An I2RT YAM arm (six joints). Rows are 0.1 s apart.
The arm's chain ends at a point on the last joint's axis. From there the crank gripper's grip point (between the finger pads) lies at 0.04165 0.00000 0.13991 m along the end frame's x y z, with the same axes.
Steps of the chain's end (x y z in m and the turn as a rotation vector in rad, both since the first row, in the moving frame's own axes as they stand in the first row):
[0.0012 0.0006 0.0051 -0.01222 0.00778 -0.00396]
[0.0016 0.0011 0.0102 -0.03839 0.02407 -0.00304]
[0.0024 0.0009 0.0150 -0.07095 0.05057 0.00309]
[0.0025 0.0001 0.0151 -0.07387 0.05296 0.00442]
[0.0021 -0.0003 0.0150 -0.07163 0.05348 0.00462]
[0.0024 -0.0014 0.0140 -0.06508 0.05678 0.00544]
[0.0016 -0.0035 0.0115 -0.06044 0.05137 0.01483]
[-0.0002 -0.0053 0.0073 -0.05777 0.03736 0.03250]
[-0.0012 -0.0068 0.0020 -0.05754 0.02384 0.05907]
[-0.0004 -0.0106 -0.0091 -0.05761 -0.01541 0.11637]
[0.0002 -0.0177 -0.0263 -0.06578 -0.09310 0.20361]
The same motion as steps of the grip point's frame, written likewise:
[0.0023 0.0021 0.0048 -0.01222 0.00778 -0.00396]
[0.0050 0.0063 0.0091 -0.03839 0.02407 -0.00304]
[0.0094 0.0109 0.0124 -0.07095 0.05057 0.00309]
[0.0098 0.0105 0.0123 -0.07387 0.05296 0.00442]
[0.0095 0.0098 0.0122 -0.07163 0.05348 0.00462]
[0.0102 0.0079 0.0111 -0.06508 0.05678 0.00544]
[0.0087 0.0056 0.0089 -0.06044 0.05137 0.01483]
[0.0048 0.0042 0.0054 -0.05777 0.03736 0.03250]
[0.0018 0.0038 0.0007 -0.05754 0.02384 0.05907]
[-0.0033 0.0022 -0.0088 -0.05761 -0.01541 0.11637]
[-0.0147 -0.0014 -0.0236 -0.06578 -0.09310 0.20361]

